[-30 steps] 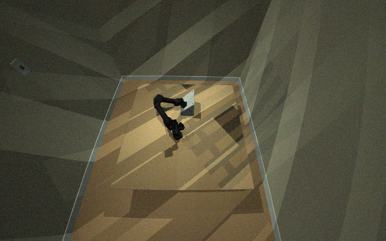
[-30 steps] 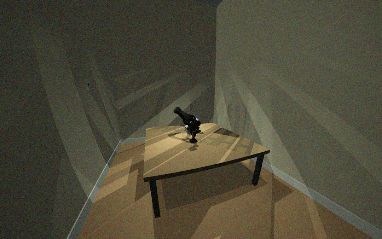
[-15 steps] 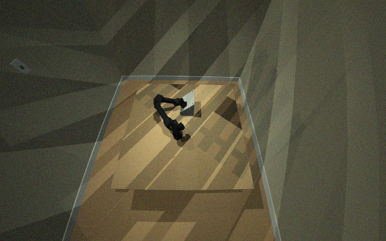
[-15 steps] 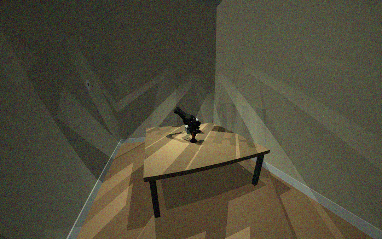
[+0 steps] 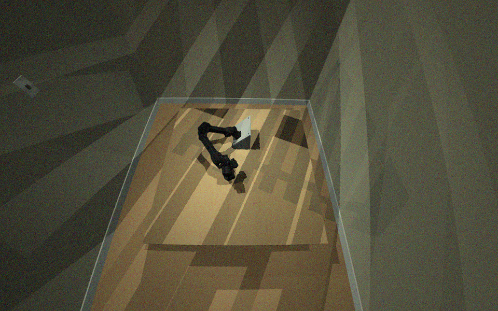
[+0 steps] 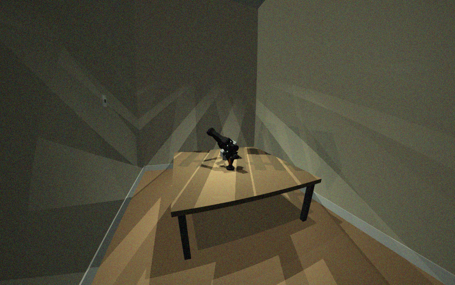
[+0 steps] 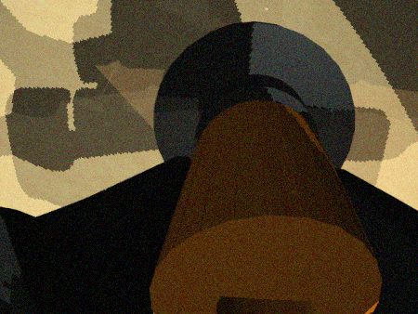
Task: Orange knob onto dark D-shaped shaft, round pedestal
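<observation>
Now: gripper tip 3 cm above the round dark pedestal. From my gripper tip the other things lie so: orange knob 2 cm above.
</observation>
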